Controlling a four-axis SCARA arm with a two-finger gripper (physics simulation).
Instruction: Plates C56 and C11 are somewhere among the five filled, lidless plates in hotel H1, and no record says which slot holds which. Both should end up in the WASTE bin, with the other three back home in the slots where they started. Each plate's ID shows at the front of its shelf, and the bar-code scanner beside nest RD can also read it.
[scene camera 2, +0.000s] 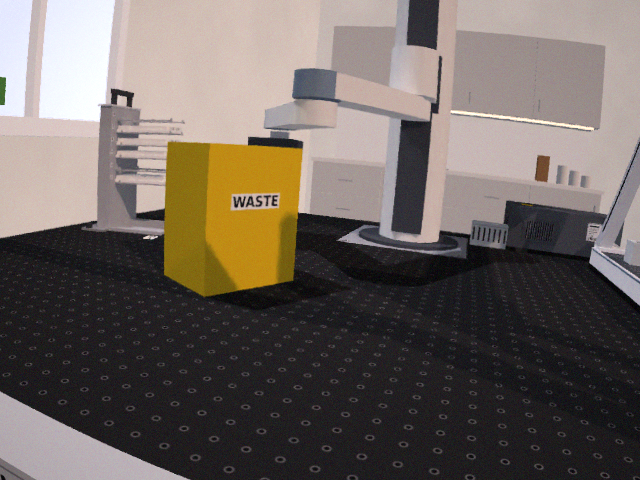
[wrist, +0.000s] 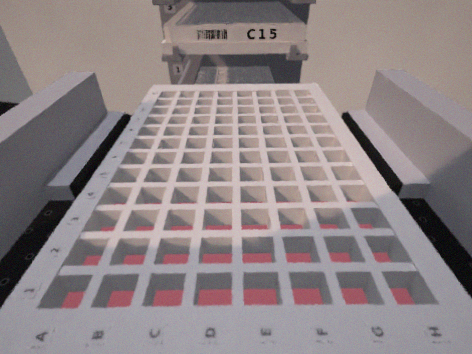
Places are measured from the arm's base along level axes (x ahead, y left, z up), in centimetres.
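Where they show: gripper, fingertip midpoint: (wrist: 235, 98); arm's base, link origin: (scene camera 2: 408, 244).
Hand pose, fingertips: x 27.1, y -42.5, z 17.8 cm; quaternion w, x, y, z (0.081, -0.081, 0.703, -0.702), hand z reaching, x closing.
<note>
Each offset is from my fingertips to the top centre of the thing. "*": to the spot under its first point.
My gripper (wrist: 235, 98) is shut on a white, lidless plate {dx -0.5, dy +2.3, dz -0.7 cm} (wrist: 235, 322) with red liquid in its wells, level between the fingers; its front ID does not show. In the scene view the gripper's fingers and the plate are hidden behind the yellow WASTE bin {dx +27.8, dy +22.5, dz +3.4 cm} (scene camera 2: 253, 232); the dark gripper body (scene camera 2: 275, 142) shows above its rim. Hotel H1 (scene camera 2: 107, 165) stands left of the bin with several plates on its shelves, IDs unreadable there. In the wrist view, plate C15 {dx +3.2, dy -13.4, dz +1.2 cm} (wrist: 235, 37) sits in the hotel beyond the held plate, between the slot marks 3 and 1. Nest RD and its scanner do not show.
The arm's column (scene camera 2: 413, 180) stands right of and behind the bin. A small slotted grey rack {* dx -31.5, dy +62.5, dz -13.3 cm} (scene camera 2: 488, 234) and a dark grey instrument {* dx -30.5, dy +79.0, dz -9.2 cm} (scene camera 2: 553, 227) stand further right. A white-framed device (scene camera 2: 615, 273) is at the right edge.
</note>
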